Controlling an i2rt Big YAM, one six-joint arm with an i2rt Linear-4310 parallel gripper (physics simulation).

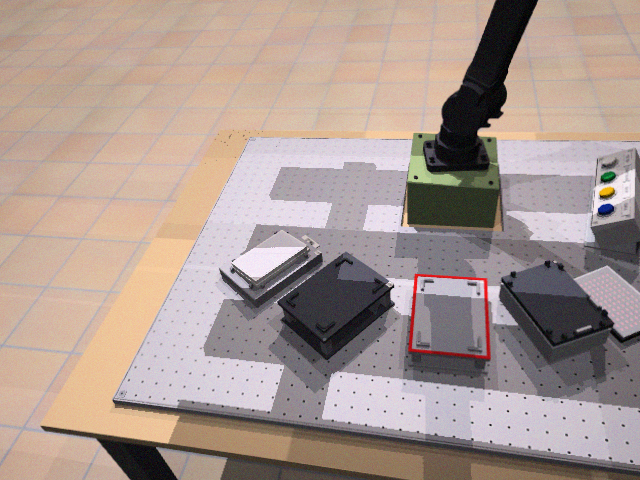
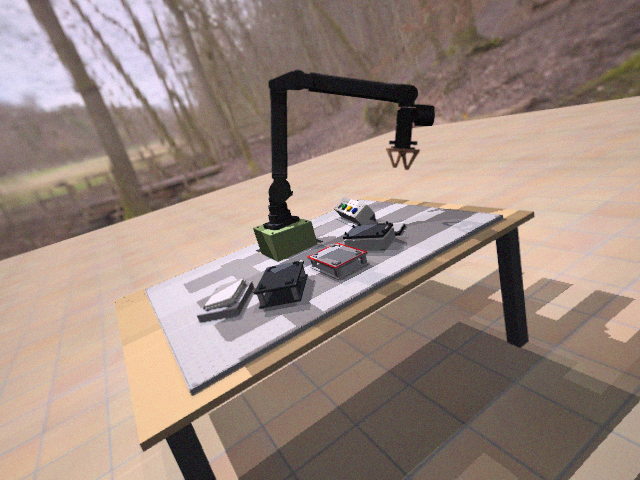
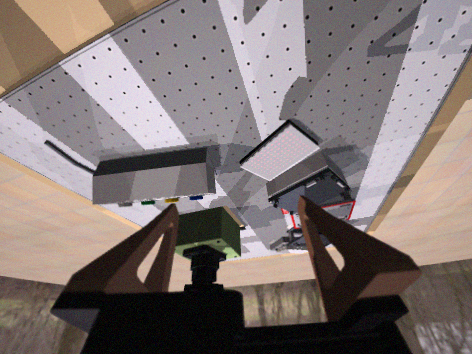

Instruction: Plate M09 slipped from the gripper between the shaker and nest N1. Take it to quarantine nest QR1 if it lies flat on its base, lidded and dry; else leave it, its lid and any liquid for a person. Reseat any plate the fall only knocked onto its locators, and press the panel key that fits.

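Pixels of known places: gripper, between the fingertips: point(image 2: 400, 168) point(image 3: 237, 205); arm's base, origin of its link: point(image 1: 454, 158) point(image 2: 281, 224) point(image 3: 205, 253).
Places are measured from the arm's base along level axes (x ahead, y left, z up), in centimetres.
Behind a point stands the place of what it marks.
Note:
My gripper point(image 2: 401, 167) {x 31.2, y 37.1, z 9.3 cm} point(image 3: 237, 205) {x 31.2, y 37.1, z 9.3 cm} is open and empty, high above the right part of the table. A white plate point(image 1: 271, 255) {x 19.7, y -36.9, z -5.1 cm} point(image 2: 224, 294) {x 21.3, y -38.5, z -5.1 cm} lies on a low grey base point(image 1: 288, 281) {x 23.7, y -33.8, z -8.3 cm} at the far left; I cannot tell whether it is fully seated. A red-rimmed nest point(image 1: 450, 312) {x 35.2, y -6.0, z -5.4 cm} point(image 2: 338, 254) {x 36.1, y -5.9, z -5.4 cm} stands bare in the middle. A black stand point(image 1: 338, 294) {x 31.1, y -24.1, z -4.2 cm} point(image 2: 281, 276) {x 31.9, y -25.0, z -4.2 cm} with corner locators is bare. A black-topped block point(image 1: 555, 304) {x 35.8, y 9.9, z -3.9 cm} point(image 3: 325, 187) {x 38.4, y 11.9, z -3.9 cm} with locators stands right of the red-rimmed nest. A pink-dotted rectangle point(image 1: 617, 302) {x 32.7, y 21.3, z -8.0 cm} point(image 3: 282, 151) {x 33.3, y 21.6, z -8.4 cm} lies beside it. Labels are unreadable, so M09 cannot be identified.
The panel point(image 1: 620, 217) {x 18.8, y 25.3, z -2.0 cm} point(image 2: 361, 210) {x 19.4, y 24.4, z -2.8 cm} point(image 3: 155, 182) {x 12.1, y 31.5, z -3.4 cm} has white, green, yellow and blue keys and stands at the back right. The green arm base point(image 1: 452, 204) {x 8.7, y -1.5, z -4.9 cm} point(image 2: 286, 240) {x 8.1, y -5.1, z -3.8 cm} point(image 3: 207, 232) {x 6.0, y 7.4, z -3.0 cm} stands at the back of the perforated board point(image 1: 361, 397) {x 47.6, y -21.1, z -9.3 cm}. Dark shadows cross the board.

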